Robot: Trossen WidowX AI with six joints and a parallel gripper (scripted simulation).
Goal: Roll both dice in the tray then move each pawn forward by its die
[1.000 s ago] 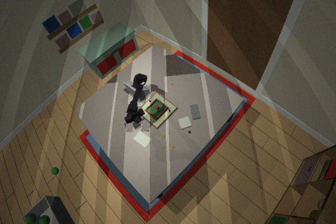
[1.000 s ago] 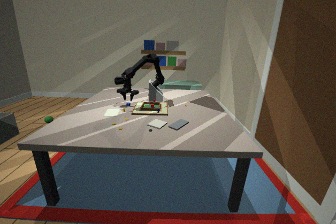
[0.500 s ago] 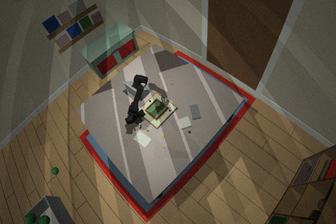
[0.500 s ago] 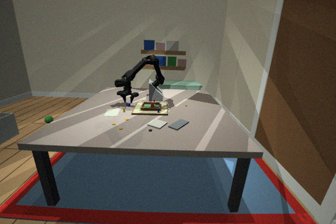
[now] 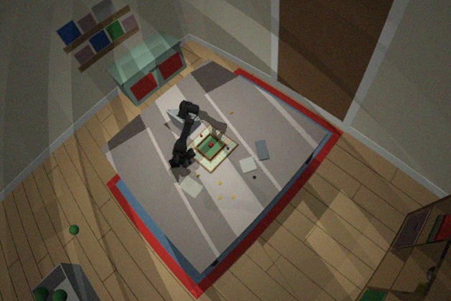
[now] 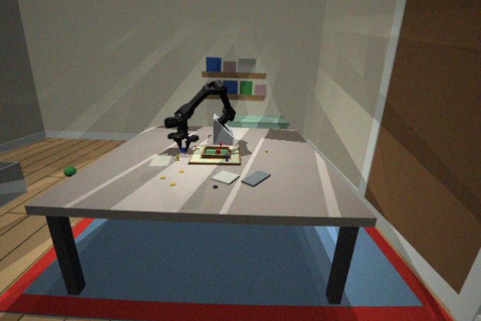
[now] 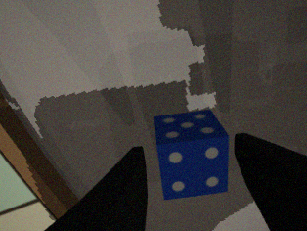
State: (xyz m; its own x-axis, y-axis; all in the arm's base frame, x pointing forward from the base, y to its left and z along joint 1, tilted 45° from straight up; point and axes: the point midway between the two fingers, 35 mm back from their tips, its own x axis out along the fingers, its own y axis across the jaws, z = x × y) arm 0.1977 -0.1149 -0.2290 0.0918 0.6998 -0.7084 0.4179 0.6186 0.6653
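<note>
The red pawn lies 30 mm behind my gripper tip, 230 mm to the left of it and 20 mm above it. Round my gripper tip: black token 460 mm ahead, 170 mm to the left, 10 mm below; then blue pawn 200 mm ahead, 250 mm to the left, 20 mm above; then pale sheet 140 mm ahead, 110 mm to the right, 10 mm below.
</note>
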